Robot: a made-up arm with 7 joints. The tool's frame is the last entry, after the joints. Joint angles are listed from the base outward. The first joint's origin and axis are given. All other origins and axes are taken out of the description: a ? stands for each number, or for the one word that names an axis. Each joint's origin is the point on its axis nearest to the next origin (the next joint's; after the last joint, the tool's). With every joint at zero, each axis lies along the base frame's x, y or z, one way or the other. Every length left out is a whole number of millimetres.
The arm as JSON. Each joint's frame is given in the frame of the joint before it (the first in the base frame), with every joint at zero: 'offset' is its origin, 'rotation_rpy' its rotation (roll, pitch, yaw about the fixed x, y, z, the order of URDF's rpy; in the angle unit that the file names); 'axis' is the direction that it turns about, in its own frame. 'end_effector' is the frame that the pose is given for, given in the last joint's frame.
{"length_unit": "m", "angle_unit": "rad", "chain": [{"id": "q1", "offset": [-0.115, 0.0, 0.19], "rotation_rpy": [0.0, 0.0, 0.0], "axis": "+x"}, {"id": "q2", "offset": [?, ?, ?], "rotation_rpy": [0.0, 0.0, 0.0], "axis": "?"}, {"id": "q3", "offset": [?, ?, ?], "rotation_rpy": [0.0, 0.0, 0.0], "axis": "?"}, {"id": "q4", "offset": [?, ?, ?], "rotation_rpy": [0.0, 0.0, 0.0], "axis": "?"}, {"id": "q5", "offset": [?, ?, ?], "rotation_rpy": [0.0, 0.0, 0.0], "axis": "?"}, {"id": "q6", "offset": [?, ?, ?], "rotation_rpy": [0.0, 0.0, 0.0], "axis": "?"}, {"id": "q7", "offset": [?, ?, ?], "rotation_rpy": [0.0, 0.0, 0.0], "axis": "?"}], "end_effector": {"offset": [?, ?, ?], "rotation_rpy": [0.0, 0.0, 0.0]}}
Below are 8 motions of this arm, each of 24 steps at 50 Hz.
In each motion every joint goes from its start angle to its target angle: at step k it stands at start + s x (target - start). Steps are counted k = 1, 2, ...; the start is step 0. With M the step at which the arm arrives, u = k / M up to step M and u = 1 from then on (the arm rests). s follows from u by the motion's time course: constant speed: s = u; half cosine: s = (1 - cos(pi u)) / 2; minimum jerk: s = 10 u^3 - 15 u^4 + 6 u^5.
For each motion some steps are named. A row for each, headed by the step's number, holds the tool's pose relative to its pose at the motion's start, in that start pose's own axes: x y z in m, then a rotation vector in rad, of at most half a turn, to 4 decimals.
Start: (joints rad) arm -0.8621 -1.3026 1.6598 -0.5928 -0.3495 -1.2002 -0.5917
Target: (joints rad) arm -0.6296 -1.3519 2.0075 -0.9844 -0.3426 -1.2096 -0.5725
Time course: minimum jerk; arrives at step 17
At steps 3, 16, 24:
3: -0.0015 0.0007 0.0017 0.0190 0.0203 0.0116
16: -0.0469 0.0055 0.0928 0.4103 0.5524 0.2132
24: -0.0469 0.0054 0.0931 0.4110 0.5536 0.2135

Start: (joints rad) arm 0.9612 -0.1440 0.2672 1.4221 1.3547 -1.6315 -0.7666
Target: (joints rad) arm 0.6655 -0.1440 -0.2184 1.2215 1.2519 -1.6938 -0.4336
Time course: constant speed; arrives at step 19
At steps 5, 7, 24:
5: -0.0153 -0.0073 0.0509 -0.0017 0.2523 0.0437
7: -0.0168 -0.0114 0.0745 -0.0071 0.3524 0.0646
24: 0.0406 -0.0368 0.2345 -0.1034 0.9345 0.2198

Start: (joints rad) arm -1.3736 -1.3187 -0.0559 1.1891 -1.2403 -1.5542 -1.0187
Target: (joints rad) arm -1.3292 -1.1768 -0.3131 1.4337 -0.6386 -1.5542 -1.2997
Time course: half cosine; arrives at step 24
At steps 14, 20, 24:
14: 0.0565 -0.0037 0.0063 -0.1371 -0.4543 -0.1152
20: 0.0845 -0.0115 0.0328 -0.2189 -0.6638 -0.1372
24: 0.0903 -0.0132 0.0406 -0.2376 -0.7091 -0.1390

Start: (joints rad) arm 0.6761 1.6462 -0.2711 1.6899 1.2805 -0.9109 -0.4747
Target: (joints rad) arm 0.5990 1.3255 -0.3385 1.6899 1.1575 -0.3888 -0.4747
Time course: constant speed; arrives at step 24
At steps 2, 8, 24:
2: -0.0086 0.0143 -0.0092 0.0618 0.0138 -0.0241
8: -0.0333 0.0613 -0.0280 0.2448 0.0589 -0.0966
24: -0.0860 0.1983 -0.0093 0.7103 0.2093 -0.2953

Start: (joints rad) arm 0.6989 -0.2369 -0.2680 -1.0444 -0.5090 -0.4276 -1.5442
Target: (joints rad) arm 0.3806 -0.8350 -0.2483 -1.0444 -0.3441 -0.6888 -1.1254
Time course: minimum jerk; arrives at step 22
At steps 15, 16, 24:
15: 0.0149 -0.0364 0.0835 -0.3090 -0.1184 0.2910
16: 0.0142 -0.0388 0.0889 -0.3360 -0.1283 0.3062
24: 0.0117 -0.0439 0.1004 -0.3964 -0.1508 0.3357

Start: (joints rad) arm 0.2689 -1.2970 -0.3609 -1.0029 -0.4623 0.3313 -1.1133
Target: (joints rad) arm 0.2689 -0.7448 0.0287 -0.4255 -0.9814 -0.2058 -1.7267
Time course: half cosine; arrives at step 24
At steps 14, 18, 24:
14: 0.3816 0.0293 0.1690 -0.4971 -0.2304 0.6985
18: 0.5064 0.1325 0.1780 -0.5514 -0.3013 1.0256
24: 0.5675 0.2202 0.1648 -0.5471 -0.3455 1.2500

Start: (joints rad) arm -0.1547 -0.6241 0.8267 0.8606 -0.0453 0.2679 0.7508
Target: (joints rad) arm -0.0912 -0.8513 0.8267 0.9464 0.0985 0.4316 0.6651
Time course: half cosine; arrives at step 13
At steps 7, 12, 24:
7: 0.0108 0.0103 -0.0080 0.0942 0.0320 0.1282
12: 0.0161 0.0225 -0.0134 0.1725 0.0596 0.2221
24: 0.0162 0.0230 -0.0136 0.1753 0.0606 0.2253

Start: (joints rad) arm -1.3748 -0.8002 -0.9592 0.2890 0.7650 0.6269 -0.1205
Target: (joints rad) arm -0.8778 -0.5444 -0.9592 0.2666 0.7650 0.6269 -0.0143
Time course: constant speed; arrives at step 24
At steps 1, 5, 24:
1: -0.0020 0.0092 -0.0059 0.0237 0.0028 -0.0033
5: -0.0089 0.0474 -0.0285 0.1184 0.0118 -0.0159
24: -0.0154 0.2601 -0.1052 0.5620 0.0039 -0.0692

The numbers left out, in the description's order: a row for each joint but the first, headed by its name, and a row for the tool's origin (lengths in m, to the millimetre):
q2: xyz 0.0 -0.016 -0.072, axis +z
q3: xyz -0.029 0.005 0.0, axis +y
q4: xyz -0.129 0.0 0.01, axis -x
q5: xyz 0.0 -0.103 -0.039, axis +z
q6: xyz -0.197 0.017 0.0, axis +x
q7: xyz 0.0 -0.275 0.083, axis +y
tool: xyz -0.115 0.0 -0.351

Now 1 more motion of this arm.
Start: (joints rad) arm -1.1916 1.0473 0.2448 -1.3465 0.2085 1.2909 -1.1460
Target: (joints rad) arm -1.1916 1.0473 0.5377 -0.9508 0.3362 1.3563 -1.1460
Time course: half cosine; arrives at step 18
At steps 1, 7, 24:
1: 0.0004 -0.0001 0.0006 -0.0022 -0.0008 0.0016
7: 0.0143 -0.0029 0.0290 -0.1025 -0.0337 0.0622
24: 0.0282 0.0085 0.0984 -0.3426 -0.0843 0.1524

